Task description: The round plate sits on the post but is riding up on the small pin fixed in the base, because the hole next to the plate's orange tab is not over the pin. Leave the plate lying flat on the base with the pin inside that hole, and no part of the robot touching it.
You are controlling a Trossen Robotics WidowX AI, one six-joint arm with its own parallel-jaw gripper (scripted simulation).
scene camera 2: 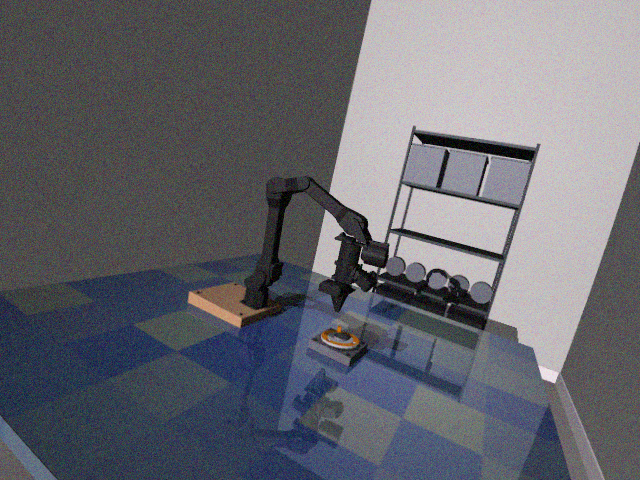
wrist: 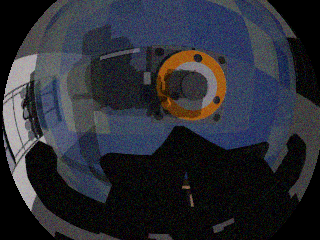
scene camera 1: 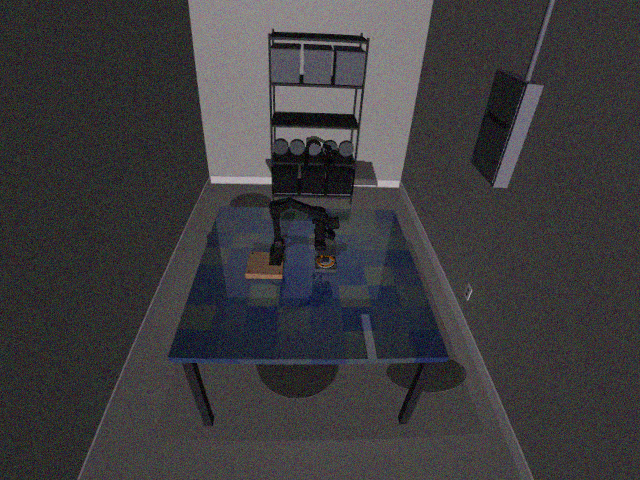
Labels:
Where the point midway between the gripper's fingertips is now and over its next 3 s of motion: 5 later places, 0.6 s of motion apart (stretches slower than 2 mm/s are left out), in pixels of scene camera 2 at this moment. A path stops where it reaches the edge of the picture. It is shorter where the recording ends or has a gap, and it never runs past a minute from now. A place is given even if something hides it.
The gripper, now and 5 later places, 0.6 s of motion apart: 336,311; 333,326; 339,327; 344,329; 348,331; 355,333

